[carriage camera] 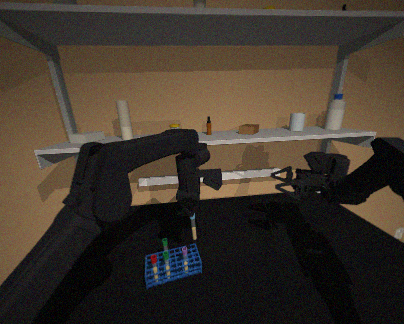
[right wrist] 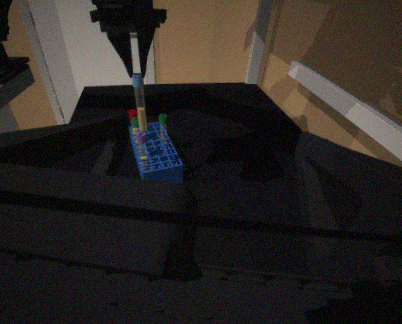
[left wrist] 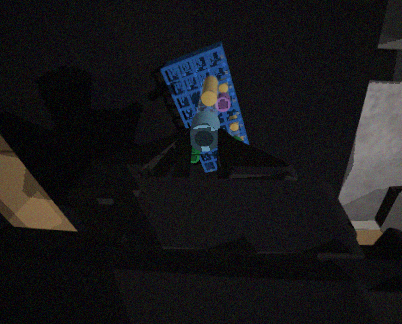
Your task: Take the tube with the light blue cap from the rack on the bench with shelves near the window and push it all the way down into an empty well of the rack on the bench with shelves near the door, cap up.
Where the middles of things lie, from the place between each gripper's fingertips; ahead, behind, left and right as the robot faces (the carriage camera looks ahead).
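With the rack (carriage camera: 176,264) as my reference, my left gripper is 10 mm short of it and 80 mm to the right of it, and 220 mm above it. Going by its middle, the rack is nearer to my left gripper than to my right hand.
As for my right hand, the rack is 37 cm to the left of it and 9 cm behind it, and 30 cm below it.
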